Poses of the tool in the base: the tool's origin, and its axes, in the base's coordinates. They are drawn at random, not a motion.
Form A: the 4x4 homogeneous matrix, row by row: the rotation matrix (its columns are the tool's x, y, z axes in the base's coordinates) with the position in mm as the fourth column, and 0 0 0 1 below. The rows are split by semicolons.
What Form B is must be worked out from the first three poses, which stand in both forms.
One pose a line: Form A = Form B
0.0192, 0.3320, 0.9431, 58.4; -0.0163, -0.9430, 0.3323, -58.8; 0.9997, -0.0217, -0.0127, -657.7; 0, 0, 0, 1 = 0.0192, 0.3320, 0.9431, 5.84; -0.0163, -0.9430, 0.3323, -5.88; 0.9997, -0.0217, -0.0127, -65.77; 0, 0, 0, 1
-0.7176, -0.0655, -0.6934, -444.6; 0.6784, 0.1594, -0.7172, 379.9; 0.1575, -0.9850, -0.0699, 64.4; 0, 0, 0, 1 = -0.7176, -0.0655, -0.6934, -44.46; 0.6784, 0.1594, -0.7172, 37.99; 0.1575, -0.9850, -0.0699, 6.44; 0, 0, 0, 1
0.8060, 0.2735, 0.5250, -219.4; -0.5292, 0.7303, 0.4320, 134.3; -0.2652, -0.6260, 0.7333, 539.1; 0, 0, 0, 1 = 0.8060, 0.2735, 0.5250, -21.94; -0.5292, 0.7303, 0.4320, 13.43; -0.2652, -0.6260, 0.7333, 53.91; 0, 0, 0, 1
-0.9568, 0.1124, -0.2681, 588.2; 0.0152, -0.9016, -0.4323, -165.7; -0.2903, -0.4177, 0.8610, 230.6; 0, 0, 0, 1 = -0.9568, 0.1124, -0.2681, 58.82; 0.0152, -0.9016, -0.4323, -16.57; -0.2903, -0.4177, 0.8610, 23.06; 0, 0, 0, 1
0.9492, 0.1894, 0.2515, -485.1; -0.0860, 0.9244, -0.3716, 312.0; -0.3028, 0.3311, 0.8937, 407.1; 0, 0, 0, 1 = 0.9492, 0.1894, 0.2515, -48.51; -0.0860, 0.9244, -0.3716, 31.20; -0.3028, 0.3311, 0.8937, 40.71; 0, 0, 0, 1
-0.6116, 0.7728, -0.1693, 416.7; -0.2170, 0.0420, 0.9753, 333.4; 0.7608, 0.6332, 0.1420, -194.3; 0, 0, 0, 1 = -0.6116, 0.7728, -0.1693, 41.67; -0.2170, 0.0420, 0.9753, 33.34; 0.7608, 0.6332, 0.1420, -19.43; 0, 0, 0, 1
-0.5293, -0.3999, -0.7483, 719.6; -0.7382, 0.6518, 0.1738, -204.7; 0.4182, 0.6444, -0.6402, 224.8; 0, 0, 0, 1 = -0.5293, -0.3999, -0.7483, 71.96; -0.7382, 0.6518, 0.1738, -20.47; 0.4182, 0.6444, -0.6402, 22.48; 0, 0, 0, 1
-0.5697, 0.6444, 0.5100, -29.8; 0.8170, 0.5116, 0.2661, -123.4; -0.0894, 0.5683, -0.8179, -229.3; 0, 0, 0, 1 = -0.5697, 0.6444, 0.5100, -2.98; 0.8170, 0.5116, 0.2661, -12.34; -0.0894, 0.5683, -0.8179, -22.93; 0, 0, 0, 1
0.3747, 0.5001, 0.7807, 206.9; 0.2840, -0.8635, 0.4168, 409.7; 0.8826, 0.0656, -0.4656, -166.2; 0, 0, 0, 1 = 0.3747, 0.5001, 0.7807, 20.69; 0.2840, -0.8635, 0.4168, 40.97; 0.8826, 0.0656, -0.4656, -16.62; 0, 0, 0, 1
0.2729, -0.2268, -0.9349, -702.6; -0.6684, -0.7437, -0.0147, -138.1; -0.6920, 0.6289, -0.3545, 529.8; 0, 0, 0, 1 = 0.2729, -0.2268, -0.9349, -70.26; -0.6684, -0.7437, -0.0147, -13.81; -0.6920, 0.6289, -0.3545, 52.98; 0, 0, 0, 1
